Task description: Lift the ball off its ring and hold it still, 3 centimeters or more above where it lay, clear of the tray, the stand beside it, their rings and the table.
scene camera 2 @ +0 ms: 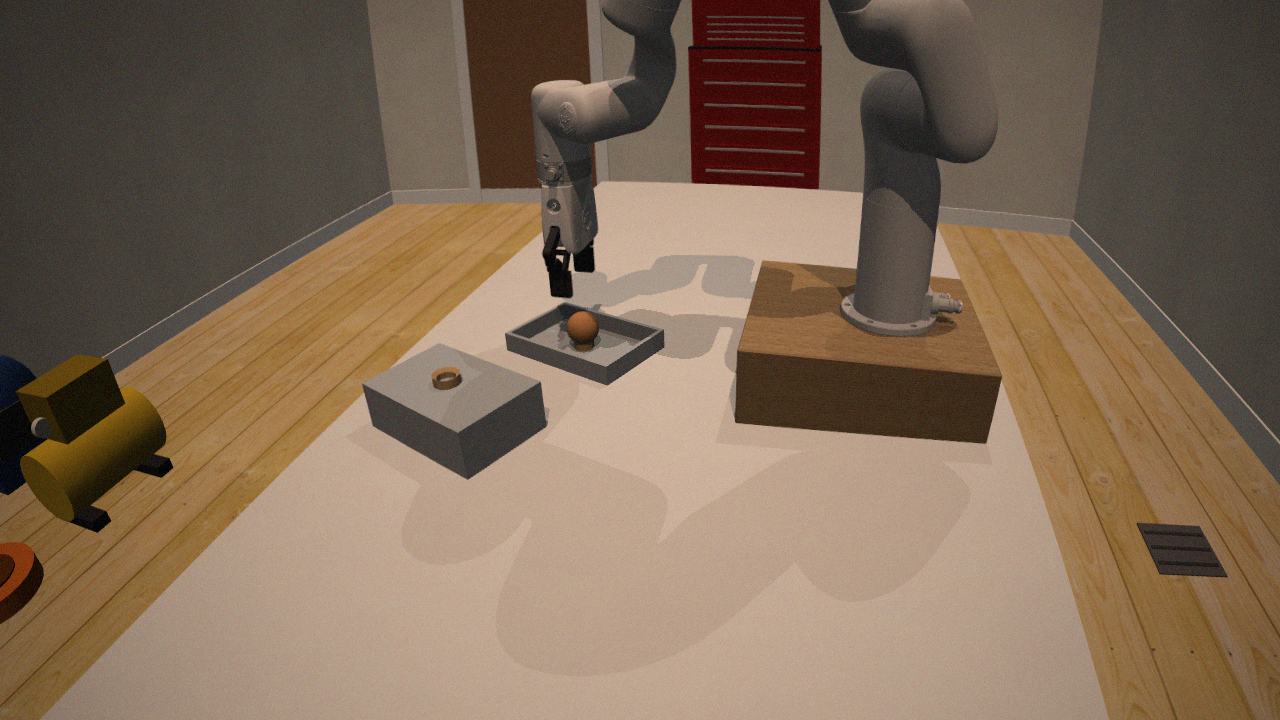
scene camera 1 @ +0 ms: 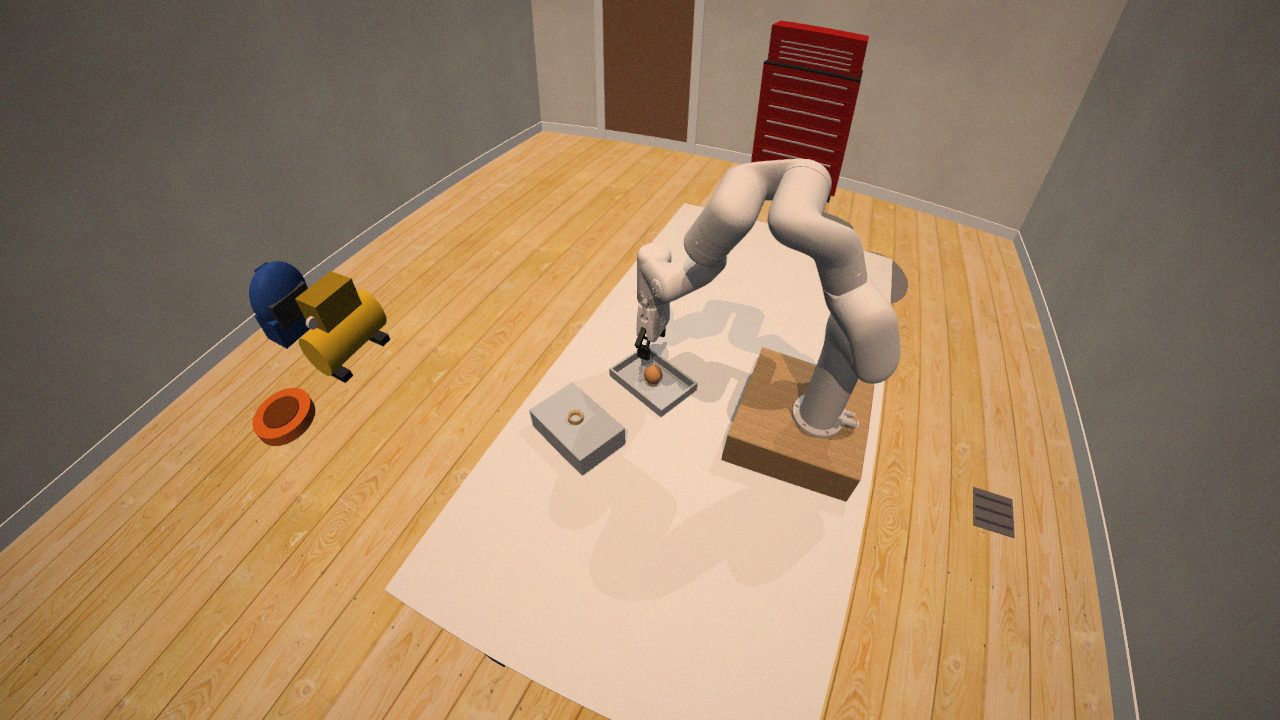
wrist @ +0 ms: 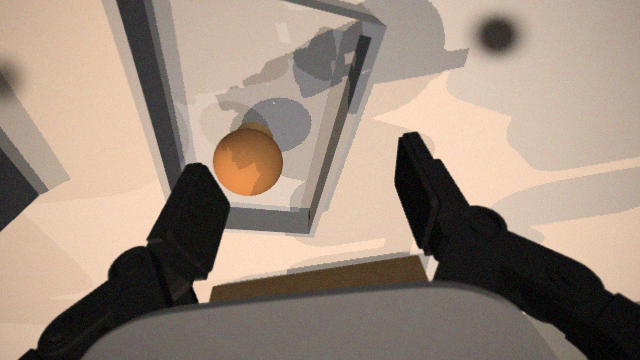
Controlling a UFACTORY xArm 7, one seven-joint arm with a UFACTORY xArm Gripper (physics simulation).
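Pixels of known places: gripper, fingertip midpoint: (scene camera 2: 573, 283) (scene camera 1: 651, 346) (wrist: 305, 171); arm's base at its link origin: (scene camera 2: 888, 315) (scene camera 1: 817, 416).
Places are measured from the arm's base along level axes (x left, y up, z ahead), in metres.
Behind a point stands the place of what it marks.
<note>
The orange ball (scene camera 1: 653, 374) {x -0.006, y -0.044, z 0.413 m} (scene camera 2: 582, 327) {x -0.001, y -0.049, z 0.412 m} (wrist: 248, 162) {x -0.029, y -0.042, z 0.432 m} rests on its small ring (scene camera 2: 583, 345) {x -0.005, y -0.076, z 0.414 m} (wrist: 255, 128) {x -0.032, y -0.068, z 0.439 m} inside the shallow grey tray (scene camera 1: 635, 395) {x 0.041, y -0.086, z 0.440 m} (scene camera 2: 556, 360) {x 0.041, y -0.081, z 0.439 m} (wrist: 267, 220) {x -0.003, y -0.078, z 0.331 m}. My gripper (scene camera 1: 652, 344) {x -0.066, y -0.011, z 0.443 m} (scene camera 2: 572, 279) {x -0.066, y -0.011, z 0.443 m} (wrist: 305, 171) {x -0.066, y -0.011, z 0.443 m} is open and empty, pointing down above the tray. In the wrist view the ball appears nearer the left finger and farther up the picture than the fingertips; the fingers do not enclose it. The ball hides part of its ring. The grey stand (scene camera 1: 572, 440) {x 0.263, y -0.030, z 0.494 m} (scene camera 2: 413, 419) {x 0.271, y -0.044, z 0.531 m} beside the tray carries an empty ring (scene camera 1: 575, 422) {x 0.221, y -0.022, z 0.508 m} (scene camera 2: 446, 385) {x 0.222, y -0.025, z 0.508 m}.
The wooden block (scene camera 1: 787, 463) {x 0.137, y -0.024, z 0.038 m} (scene camera 2: 859, 394) {x 0.137, y -0.040, z 0.038 m} under the arm's base stands right of the tray in both scene views. The tray and stand are on the pale table surface (scene camera 1: 519, 555) {x 0.533, y -0.093, z 0.481 m} (scene camera 2: 313, 582) {x 0.497, y -0.093, z 0.537 m}. The tray's low walls surround the ball.
</note>
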